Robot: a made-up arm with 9 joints. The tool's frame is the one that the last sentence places.
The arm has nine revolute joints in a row. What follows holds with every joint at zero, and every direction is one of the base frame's. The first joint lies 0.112 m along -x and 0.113 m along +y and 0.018 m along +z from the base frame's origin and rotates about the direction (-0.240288, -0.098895, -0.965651). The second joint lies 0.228 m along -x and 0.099 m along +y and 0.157 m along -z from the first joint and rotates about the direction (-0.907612, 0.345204, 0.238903). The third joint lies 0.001 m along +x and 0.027 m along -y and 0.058 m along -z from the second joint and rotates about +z. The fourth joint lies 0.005 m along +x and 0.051 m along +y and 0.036 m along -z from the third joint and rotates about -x. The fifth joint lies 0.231 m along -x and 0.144 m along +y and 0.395 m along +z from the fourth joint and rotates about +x. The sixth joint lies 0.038 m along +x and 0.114 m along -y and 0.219 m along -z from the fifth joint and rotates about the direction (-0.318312, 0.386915, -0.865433). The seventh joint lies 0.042 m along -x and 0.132 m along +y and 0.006 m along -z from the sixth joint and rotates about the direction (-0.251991, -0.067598, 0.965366). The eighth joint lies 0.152 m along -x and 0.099 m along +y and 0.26 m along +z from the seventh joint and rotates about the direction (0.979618, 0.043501, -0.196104). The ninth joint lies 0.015 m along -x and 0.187 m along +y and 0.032 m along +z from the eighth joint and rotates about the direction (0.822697, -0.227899, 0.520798). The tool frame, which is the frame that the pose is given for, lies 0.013 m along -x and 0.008 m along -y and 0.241 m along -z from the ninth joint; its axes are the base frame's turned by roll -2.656, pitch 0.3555 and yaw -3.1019 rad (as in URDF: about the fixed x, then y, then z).
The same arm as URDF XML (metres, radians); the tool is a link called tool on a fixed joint. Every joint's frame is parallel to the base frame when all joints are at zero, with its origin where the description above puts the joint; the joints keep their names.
<robot name="arm">
<joint name="joint 1" type="continuous"><parent link="base"/><child link="link1"/><origin xyz="-0.112 0.113 0.018" rpy="0 0 0"/><axis xyz="-0.240288 -0.098895 -0.965651"/></joint>
<joint name="joint 2" type="continuous"><parent link="link1"/><child link="link2"/><origin xyz="-0.228 0.099 -0.157" rpy="0 0 0"/><axis xyz="-0.907612 0.345204 0.238903"/></joint>
<joint name="joint 3" type="continuous"><parent link="link2"/><child link="link3"/><origin xyz="0.001 -0.027 -0.058" rpy="0 0 0"/><axis xyz="0 0 1"/></joint>
<joint name="joint 4" type="continuous"><parent link="link3"/><child link="link4"/><origin xyz="0.005 0.051 -0.036" rpy="0 0 0"/><axis xyz="-1 0 0"/></joint>
<joint name="joint 5" type="continuous"><parent link="link4"/><child link="link5"/><origin xyz="-0.231 0.144 0.395" rpy="0 0 0"/><axis xyz="1 0 0"/></joint>
<joint name="joint 6" type="continuous"><parent link="link5"/><child link="link6"/><origin xyz="0.038 -0.114 -0.219" rpy="0 0 0"/><axis xyz="-0.318312 0.386915 -0.865433"/></joint>
<joint name="joint 7" type="continuous"><parent link="link6"/><child link="link7"/><origin xyz="-0.042 0.132 -0.006" rpy="0 0 0"/><axis xyz="-0.251991 -0.067598 0.965366"/></joint>
<joint name="joint 8" type="continuous"><parent link="link7"/><child link="link8"/><origin xyz="-0.152 0.099 0.26" rpy="0 0 0"/><axis xyz="0.979618 0.043501 -0.196104"/></joint>
<joint name="joint 9" type="continuous"><parent link="link8"/><child link="link9"/><origin xyz="-0.015 0.187 0.032" rpy="0 0 0"/><axis xyz="0.822697 -0.227899 0.520798"/></joint>
<joint name="tool_fixed" type="fixed"><parent link="link9"/><child link="tool"/><origin xyz="-0.013 -0.008 -0.241" rpy="-2.656 0.3555 -3.1019"/></joint>
<link name="base"/>
<link name="link1"/>
<link name="link2"/>
<link name="link3"/>
<link name="link4"/>
<link name="link5"/>
<link name="link6"/>
<link name="link7"/>
<link name="link8"/>
<link name="link9"/>
<link name="tool"/>
</robot>

